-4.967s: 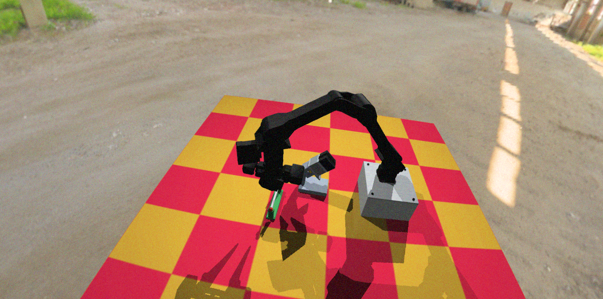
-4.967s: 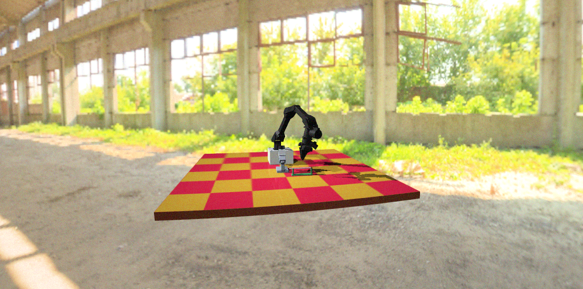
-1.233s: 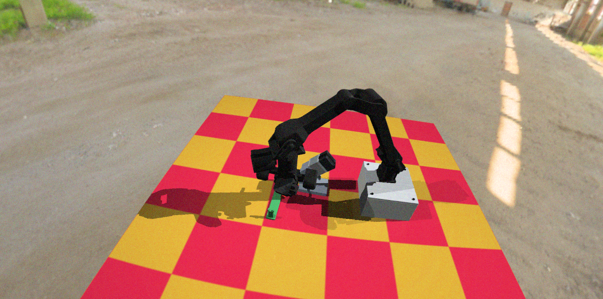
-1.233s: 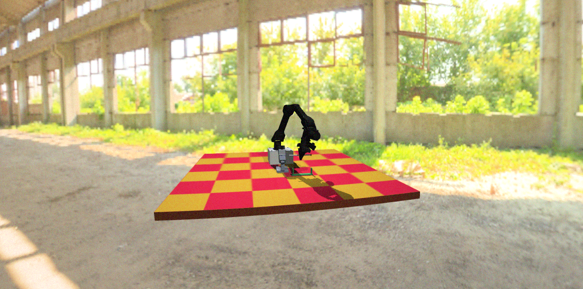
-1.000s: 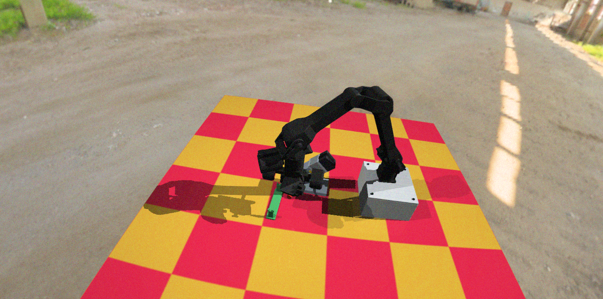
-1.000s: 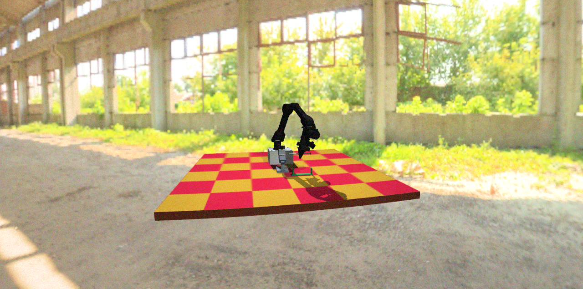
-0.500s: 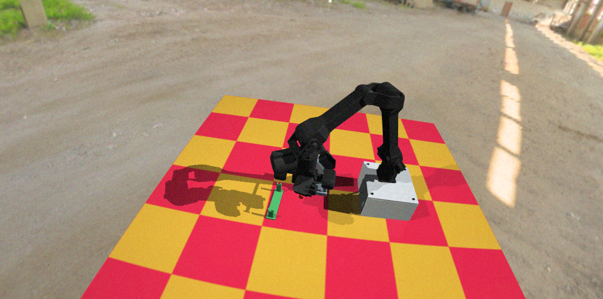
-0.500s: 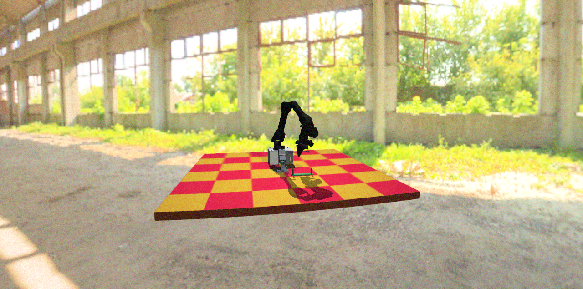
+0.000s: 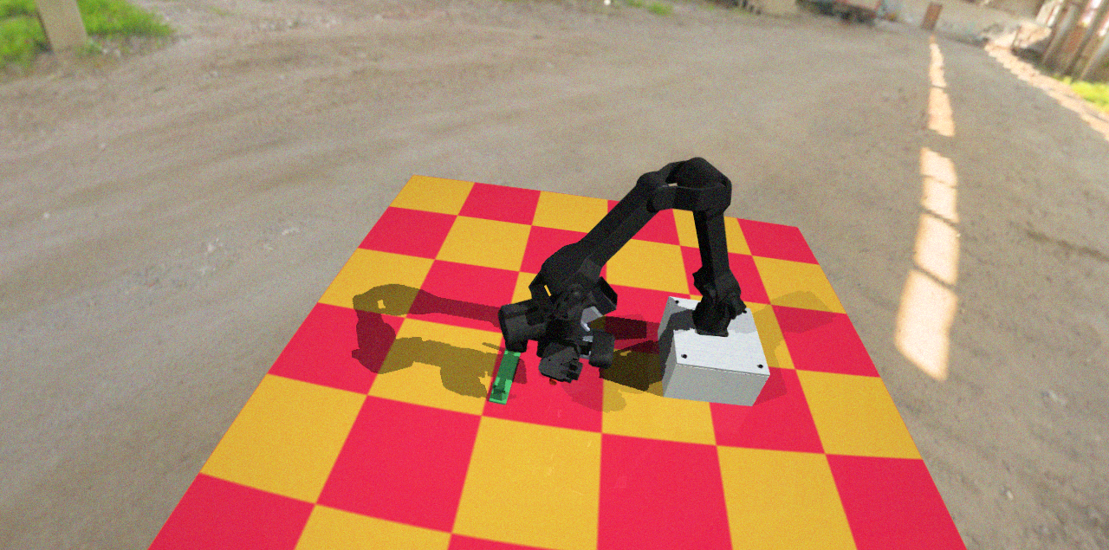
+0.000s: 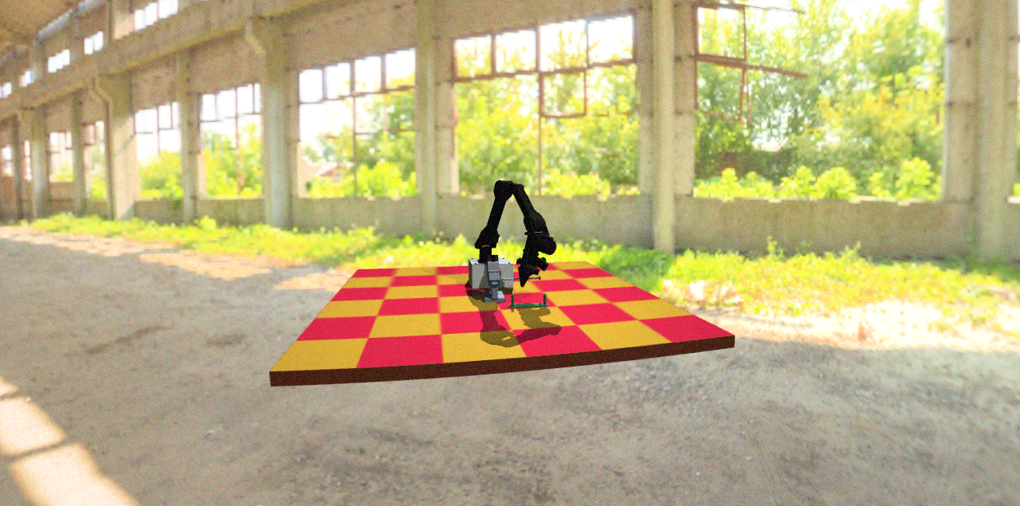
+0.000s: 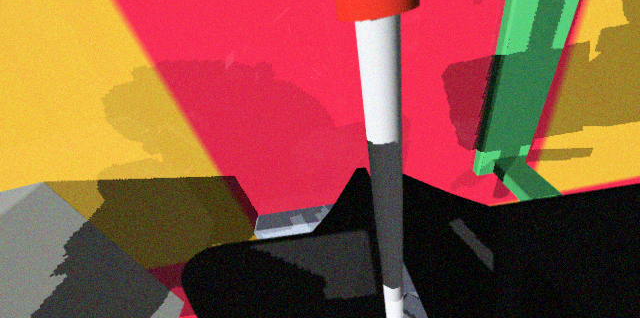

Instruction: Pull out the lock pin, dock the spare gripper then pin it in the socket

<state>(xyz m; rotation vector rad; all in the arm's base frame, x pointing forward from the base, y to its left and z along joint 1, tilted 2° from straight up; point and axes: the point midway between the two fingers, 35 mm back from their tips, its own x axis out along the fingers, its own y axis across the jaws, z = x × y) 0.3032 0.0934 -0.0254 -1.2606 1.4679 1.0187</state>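
The grey mount lies 20 mm behind my gripper tip and 110 mm to the right of it. Also, from my gripper tip: green cradle: 100 mm ahead, 30 mm below; then spare gripper: 50 mm behind, 100 mm to the right, 60 mm above.
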